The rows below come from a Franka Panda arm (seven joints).
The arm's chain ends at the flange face. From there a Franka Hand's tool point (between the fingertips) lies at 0.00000 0.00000 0.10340 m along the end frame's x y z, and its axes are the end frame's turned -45 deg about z.
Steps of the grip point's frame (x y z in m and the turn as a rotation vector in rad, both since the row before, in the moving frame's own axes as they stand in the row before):
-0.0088 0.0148 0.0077 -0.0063 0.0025 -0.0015
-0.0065 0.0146 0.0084 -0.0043 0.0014 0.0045
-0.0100 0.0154 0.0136 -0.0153 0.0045 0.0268
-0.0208 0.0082 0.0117 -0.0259 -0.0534 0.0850
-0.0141 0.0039 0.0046 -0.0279 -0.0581 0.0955
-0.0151 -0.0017 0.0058 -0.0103 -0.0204 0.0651
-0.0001 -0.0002 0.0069 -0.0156 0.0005 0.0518
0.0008 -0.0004 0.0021 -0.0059 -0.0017 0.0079
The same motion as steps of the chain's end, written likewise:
0.0036 0.0164 0.0077 -0.0027 0.0062 -0.0015
0.0053 0.0147 0.0084 -0.0021 0.0040 0.0045
0.0024 0.0172 0.0136 -0.0076 0.0140 0.0268
-0.0067 0.0148 0.0119 -0.0561 -0.0194 0.0850
-0.0047 0.0066 0.0048 -0.0608 -0.0214 0.0955
-0.0111 0.0073 0.0058 -0.0217 -0.0071 0.0651
-0.0014 -0.0012 0.0069 -0.0107 0.0114 0.0518
0.0000 -0.0014 0.0021 -0.0054 0.0030 0.0079

